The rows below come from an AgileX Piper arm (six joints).
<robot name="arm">
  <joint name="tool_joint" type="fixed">
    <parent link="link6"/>
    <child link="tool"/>
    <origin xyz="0 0 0" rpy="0 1.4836 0"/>
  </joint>
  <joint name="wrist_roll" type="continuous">
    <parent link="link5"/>
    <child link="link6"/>
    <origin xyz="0.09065 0 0.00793"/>
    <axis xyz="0.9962 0 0.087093"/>
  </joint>
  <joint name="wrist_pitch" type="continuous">
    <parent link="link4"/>
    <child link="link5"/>
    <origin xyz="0 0 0"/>
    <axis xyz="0 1 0"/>
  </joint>
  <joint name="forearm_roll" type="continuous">
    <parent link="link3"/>
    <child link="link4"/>
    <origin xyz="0.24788 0 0.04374"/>
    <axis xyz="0.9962 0 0.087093"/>
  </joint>
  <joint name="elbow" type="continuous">
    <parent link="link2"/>
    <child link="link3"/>
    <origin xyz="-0.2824 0 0.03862"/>
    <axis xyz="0 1 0"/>
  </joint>
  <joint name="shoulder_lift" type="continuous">
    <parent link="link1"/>
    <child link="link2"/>
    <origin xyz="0 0 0"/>
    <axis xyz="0 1 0"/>
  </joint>
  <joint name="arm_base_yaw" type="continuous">
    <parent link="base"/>
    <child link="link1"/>
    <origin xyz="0 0 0.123"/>
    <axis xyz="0 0 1"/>
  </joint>
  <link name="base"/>
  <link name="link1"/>
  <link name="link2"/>
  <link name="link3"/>
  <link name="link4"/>
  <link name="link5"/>
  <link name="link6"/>
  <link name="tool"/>
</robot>
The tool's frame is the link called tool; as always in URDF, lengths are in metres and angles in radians. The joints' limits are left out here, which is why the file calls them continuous.
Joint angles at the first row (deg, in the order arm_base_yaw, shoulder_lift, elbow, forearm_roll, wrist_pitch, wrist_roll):
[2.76, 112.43, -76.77, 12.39, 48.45, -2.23]
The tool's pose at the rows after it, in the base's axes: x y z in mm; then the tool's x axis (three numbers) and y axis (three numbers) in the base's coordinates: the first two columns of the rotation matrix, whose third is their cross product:
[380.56, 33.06, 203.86, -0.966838, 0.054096, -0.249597, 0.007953, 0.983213, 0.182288]
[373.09, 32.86, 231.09, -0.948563, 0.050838, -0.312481, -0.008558, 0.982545, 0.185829]
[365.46, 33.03, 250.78, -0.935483, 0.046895, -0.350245, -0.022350, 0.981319, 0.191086]
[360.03, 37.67, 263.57, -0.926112, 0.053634, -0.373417, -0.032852, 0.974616, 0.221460]
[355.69, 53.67, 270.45, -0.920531, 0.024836, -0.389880, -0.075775, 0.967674, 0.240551]
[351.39, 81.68, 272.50, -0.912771, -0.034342, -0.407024, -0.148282, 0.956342, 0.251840]
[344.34, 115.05, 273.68, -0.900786, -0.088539, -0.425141, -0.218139, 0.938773, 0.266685]
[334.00, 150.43, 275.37, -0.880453, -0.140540, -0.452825, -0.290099, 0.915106, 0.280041]
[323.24, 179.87, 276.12, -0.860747, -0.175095, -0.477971, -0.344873, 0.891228, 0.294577]
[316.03, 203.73, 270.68, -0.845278, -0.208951, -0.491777, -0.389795, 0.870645, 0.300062]
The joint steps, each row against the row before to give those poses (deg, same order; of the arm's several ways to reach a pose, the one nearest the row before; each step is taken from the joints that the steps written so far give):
[0.00, -4.73, 0.01, -0.06, 0.80, -0.04]
[0.00, -4.16, 0.00, 0.06, 0.42, -0.21]
[0.00, -3.10, 0.00, 0.29, 0.84, -0.32]
[0.38, -1.96, -0.01, 1.97, 0.44, -0.44]
[2.35, -1.02, 0.00, 1.30, -0.06, -0.35]
[4.41, -0.19, 0.00, 0.80, -0.99, -0.13]
[5.38, 0.00, 0.01, 0.56, -1.57, 0.99]
[5.87, 0.00, -0.01, 0.26, -2.34, 1.35]
[4.97, 0.14, 0.05, 0.25, -2.44, 1.38]
[3.87, 1.12, 0.00, 0.13, -2.36, 0.58]

